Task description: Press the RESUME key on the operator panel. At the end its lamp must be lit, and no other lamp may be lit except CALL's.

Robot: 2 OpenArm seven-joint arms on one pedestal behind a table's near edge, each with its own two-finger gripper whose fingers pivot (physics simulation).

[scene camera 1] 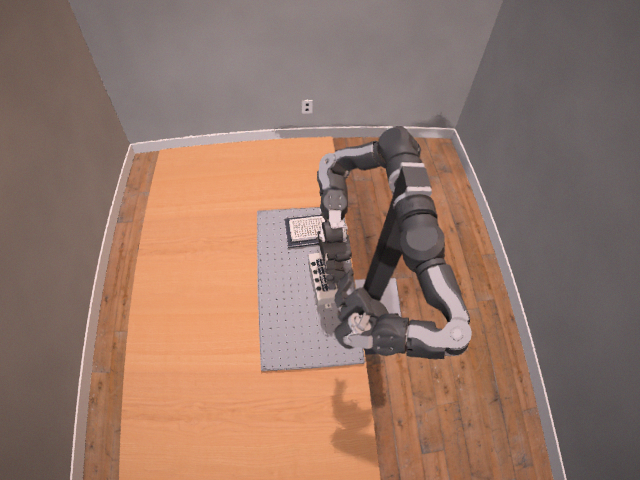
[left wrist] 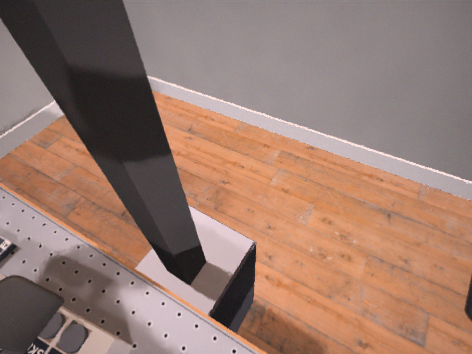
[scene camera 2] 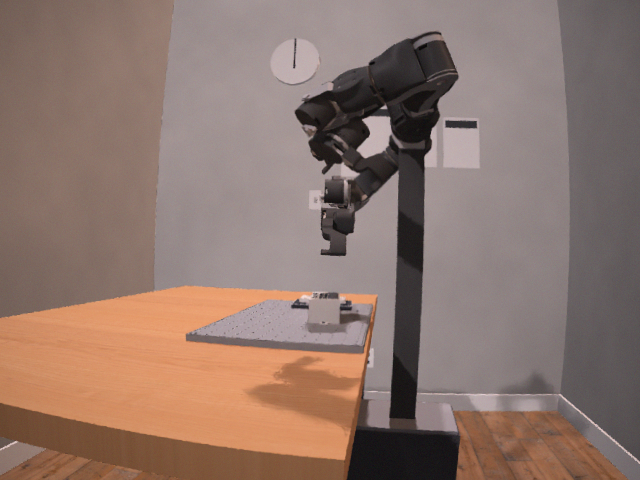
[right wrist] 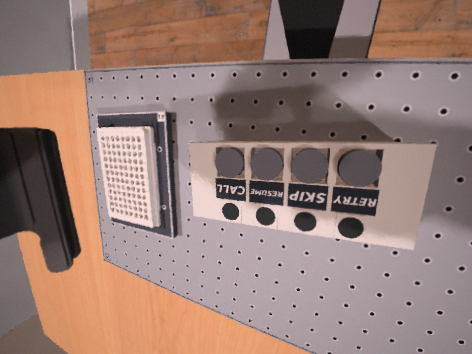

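Observation:
The white operator panel carries a row of round grey keys labelled CALL, RESUME, SKIP and RETRY. The RESUME key is second from the left in the right wrist view. Its lamp is dark, as are the CALL lamp, SKIP lamp and RETRY lamp. My right gripper is open and hangs well above the panel, pointing down, touching nothing. My left gripper appears open and empty, higher up; a sliver of its finger shows in the left wrist view.
A dark tray with a white perforated block lies beside the panel's CALL end. Both stand on a grey pegboard at the table's near edge. The pedestal column stands behind. Both forearms are close together over the board.

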